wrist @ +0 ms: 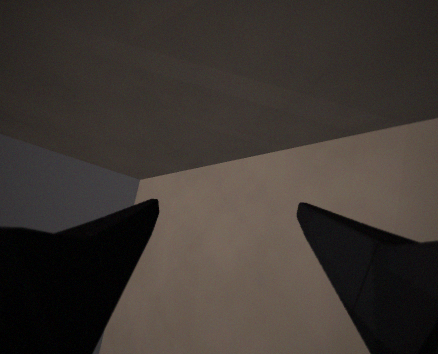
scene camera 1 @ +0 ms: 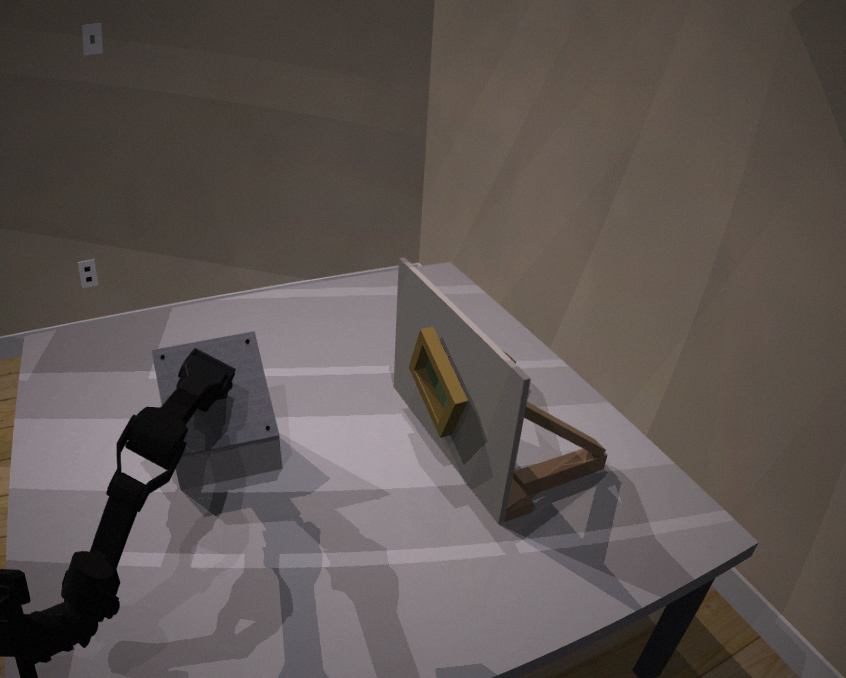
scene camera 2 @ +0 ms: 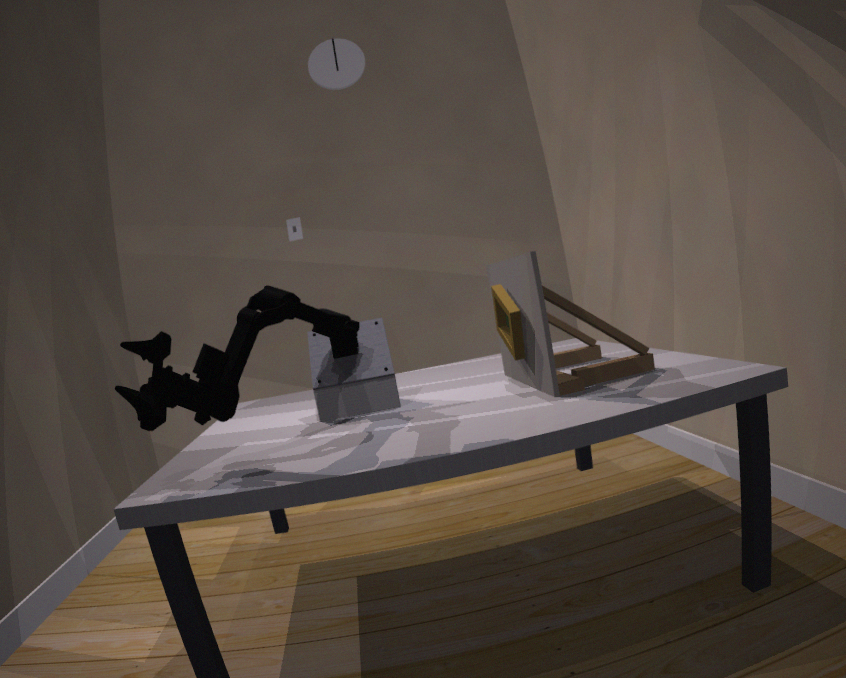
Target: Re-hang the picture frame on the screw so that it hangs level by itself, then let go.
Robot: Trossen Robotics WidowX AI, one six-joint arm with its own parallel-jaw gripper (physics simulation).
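Places are measured from the arm's base along level axes (x right, y ahead, z up), in centimetres.
Pixels of known places: gripper, fingertip midpoint: [wrist: 228, 207] [scene camera 2: 118, 365]; arm's base, origin of the base link: [scene camera 1: 207, 384] [scene camera 2: 344, 347].
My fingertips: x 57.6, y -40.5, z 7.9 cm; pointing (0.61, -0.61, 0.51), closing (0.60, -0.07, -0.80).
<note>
For each thing: its top centre in the pictures, then the offset to it from my fingertips. "pt": a spot on its surface instead.
- gold picture frame, middle of its top: [scene camera 1: 440, 339] [scene camera 2: 502, 283] dx -43.8, dy +80.8, dz +1.0 cm
- upright grey board, surface spot: [scene camera 1: 487, 395] pt dx -29.7, dy +82.4, dz -2.2 cm
The gold picture frame [scene camera 1: 449, 370] [scene camera 2: 516, 335] is on the face of the upright grey board [scene camera 1: 487, 395] [scene camera 2: 515, 271]. It is tilted: its top edge slopes down toward the board's near side, out of line with the board's top edge. The screw does not show; whether the frame hangs on it cannot be told. My gripper [scene camera 2: 119, 366] [wrist: 228, 207] is open and empty. In the second scene view it is at the far left, above the table's left end and far from the frame, with its fingers pointing away from the board. Its fingers do not show in the first scene view.
The board stands on the table [scene camera 1: 338, 508] [scene camera 2: 451, 462], held by brown wooden struts [scene camera 1: 561, 471] [scene camera 2: 614, 370] behind it. The arm rises from a grey metal block [scene camera 1: 261, 395] [scene camera 2: 353, 402] on the table. Walls show in the wrist view.
</note>
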